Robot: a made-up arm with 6 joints.
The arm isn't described. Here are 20 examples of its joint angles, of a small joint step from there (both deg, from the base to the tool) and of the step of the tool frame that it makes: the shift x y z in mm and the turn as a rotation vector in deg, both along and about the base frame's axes.
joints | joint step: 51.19 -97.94 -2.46 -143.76 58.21 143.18 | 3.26 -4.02 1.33 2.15 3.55 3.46
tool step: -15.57 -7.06 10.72 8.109 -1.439 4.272
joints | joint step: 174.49 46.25 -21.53 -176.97 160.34 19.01 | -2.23 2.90 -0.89 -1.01 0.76 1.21
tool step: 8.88 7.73 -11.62 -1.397 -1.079 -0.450
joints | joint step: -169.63 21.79 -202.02 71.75 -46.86 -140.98 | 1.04 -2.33 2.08 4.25 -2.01 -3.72
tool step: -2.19 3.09 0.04 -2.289 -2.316 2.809
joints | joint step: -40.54 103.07 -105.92 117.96 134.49 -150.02 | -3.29 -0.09 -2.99 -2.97 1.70 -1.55
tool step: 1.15 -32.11 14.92 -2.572 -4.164 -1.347
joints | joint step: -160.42 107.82 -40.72 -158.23 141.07 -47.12 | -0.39 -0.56 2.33 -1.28 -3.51 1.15
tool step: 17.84 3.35 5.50 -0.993 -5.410 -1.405
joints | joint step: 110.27 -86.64 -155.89 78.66 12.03 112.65 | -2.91 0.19 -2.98 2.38 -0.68 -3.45
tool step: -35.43 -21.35 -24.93 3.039 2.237 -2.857
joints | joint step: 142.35 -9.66 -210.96 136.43 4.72 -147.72 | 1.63 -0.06 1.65 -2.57 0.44 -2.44
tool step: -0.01 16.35 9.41 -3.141 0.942 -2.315
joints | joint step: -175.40 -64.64 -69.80 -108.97 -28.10 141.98 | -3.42 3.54 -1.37 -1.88 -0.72 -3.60
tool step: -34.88 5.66 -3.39 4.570 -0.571 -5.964
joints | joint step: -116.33 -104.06 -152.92 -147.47 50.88 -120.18 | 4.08 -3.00 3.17 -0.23 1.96 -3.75
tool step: -60.51 24.20 -17.09 -1.262 -3.033 6.950
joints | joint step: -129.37 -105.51 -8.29 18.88 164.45 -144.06 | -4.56 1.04 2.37 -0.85 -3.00 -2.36
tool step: -15.59 -9.68 -17.14 -0.681 -1.286 -4.302
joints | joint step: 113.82 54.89 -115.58 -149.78 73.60 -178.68 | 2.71 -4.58 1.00 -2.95 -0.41 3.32
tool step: -39.33 -18.75 57.11 4.468 1.664 6.283
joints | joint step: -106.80 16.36 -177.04 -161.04 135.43 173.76 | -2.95 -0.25 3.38 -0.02 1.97 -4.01
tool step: -8.95 -19.67 -0.40 0.779 -4.542 -1.413
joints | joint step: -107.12 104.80 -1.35 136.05 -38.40 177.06 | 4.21 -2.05 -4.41 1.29 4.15 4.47
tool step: -9.25 11.84 -42.60 -9.617 7.740 4.158
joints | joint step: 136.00 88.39 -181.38 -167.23 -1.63 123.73 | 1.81 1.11 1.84 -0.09 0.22 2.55
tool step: -17.73 -19.04 -33.63 -3.676 -0.326 1.760
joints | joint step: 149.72 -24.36 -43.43 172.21 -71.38 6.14 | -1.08 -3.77 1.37 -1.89 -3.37 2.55
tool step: 19.26 -0.70 16.30 1.532 -1.567 -3.398
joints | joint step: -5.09 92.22 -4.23 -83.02 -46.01 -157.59 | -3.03 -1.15 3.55 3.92 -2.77 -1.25
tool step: 11.80 7.36 14.37 -2.895 1.402 -5.666
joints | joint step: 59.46 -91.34 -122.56 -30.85 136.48 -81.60 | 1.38 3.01 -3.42 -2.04 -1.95 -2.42
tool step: 13.06 -10.59 15.66 0.084 -2.204 -0.264
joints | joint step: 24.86 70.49 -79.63 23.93 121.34 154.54 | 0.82 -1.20 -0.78 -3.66 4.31 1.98
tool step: 8.61 -0.32 17.47 -1.800 2.066 5.512
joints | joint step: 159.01 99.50 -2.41 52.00 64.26 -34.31 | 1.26 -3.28 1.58 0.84 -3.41 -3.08
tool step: 4.83 11.99 -7.51 1.422 5.814 2.224
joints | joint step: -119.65 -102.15 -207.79 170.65 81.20 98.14 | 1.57 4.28 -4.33 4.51 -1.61 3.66
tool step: -19.43 14.35 20.20 2.590 0.570 -4.311
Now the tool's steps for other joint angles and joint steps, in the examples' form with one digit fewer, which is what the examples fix.
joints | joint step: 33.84 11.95 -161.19 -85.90 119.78 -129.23 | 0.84 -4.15 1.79 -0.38 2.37 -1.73
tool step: -33.7 -19.6 8.3 2.24 0.66 0.17
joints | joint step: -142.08 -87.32 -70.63 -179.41 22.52 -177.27 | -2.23 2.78 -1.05 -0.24 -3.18 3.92
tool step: -19.4 -18.8 2.3 2.92 -3.93 1.48
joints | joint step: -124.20 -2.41 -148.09 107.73 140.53 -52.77 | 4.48 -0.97 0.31 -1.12 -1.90 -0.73
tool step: 17.5 8.0 4.6 -1.23 -0.92 3.03
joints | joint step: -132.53 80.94 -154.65 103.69 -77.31 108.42 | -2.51 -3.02 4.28 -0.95 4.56 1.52
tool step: -27.4 20.8 4.0 -1.33 0.36 1.58
